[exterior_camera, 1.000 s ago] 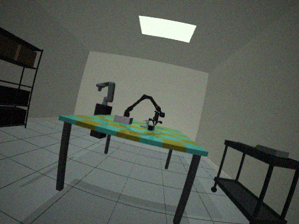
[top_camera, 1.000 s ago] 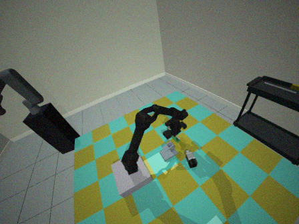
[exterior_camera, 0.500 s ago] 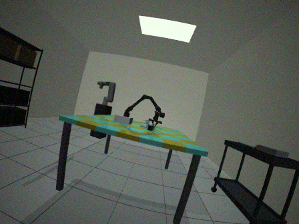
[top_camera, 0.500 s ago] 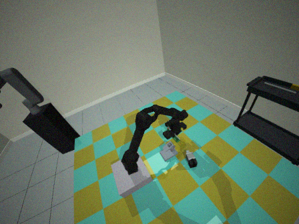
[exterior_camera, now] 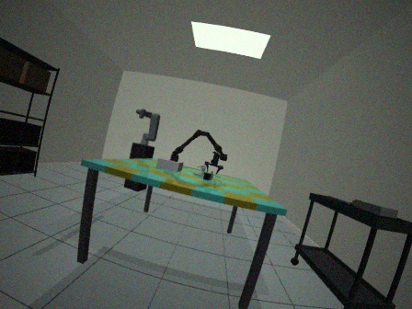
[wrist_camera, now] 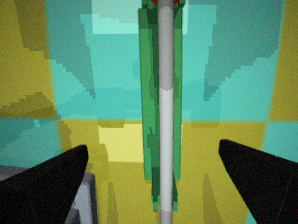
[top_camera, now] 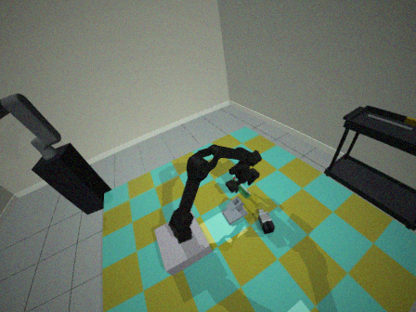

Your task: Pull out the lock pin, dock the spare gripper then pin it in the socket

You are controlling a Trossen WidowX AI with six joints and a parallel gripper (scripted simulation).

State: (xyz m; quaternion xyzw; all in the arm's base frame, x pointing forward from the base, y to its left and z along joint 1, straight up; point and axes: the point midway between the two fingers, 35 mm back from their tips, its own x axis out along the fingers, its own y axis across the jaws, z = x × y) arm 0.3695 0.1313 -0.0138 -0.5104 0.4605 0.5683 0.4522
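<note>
My gripper tip is 3 cm to the right of the green stand and 1 cm above it. The rest, counted from my gripper tip: socket (9 cm behind, 9 cm to the right, 2 cm above); spare gripper (1 cm ahead, 21 cm to the right, 1 cm below).
</note>
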